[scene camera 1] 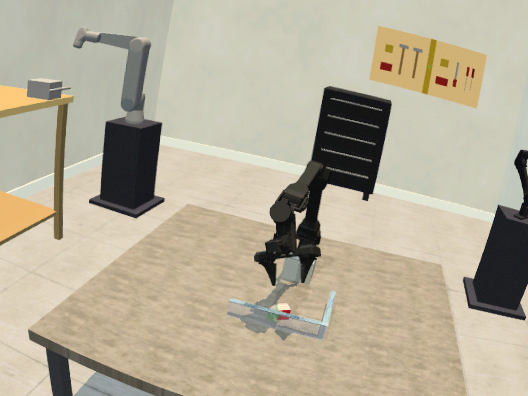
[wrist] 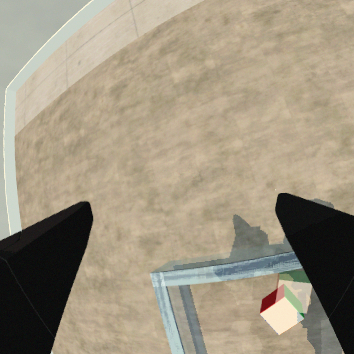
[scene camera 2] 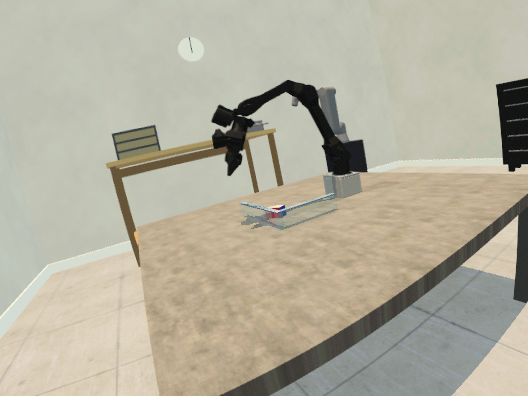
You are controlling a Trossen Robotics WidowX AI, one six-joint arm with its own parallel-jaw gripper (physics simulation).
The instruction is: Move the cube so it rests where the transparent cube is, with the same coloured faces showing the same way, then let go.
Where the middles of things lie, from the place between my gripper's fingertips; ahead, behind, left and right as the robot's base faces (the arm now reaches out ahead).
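L-shaped glass frame (scene camera 1: 237, 309): 190 mm behind my hand, 30 mm to the right of it, 180 mm below it. Transparent cube (wrist: 294, 285): 130 mm behind my hand, 190 mm below it, 40 mm to the right of it.
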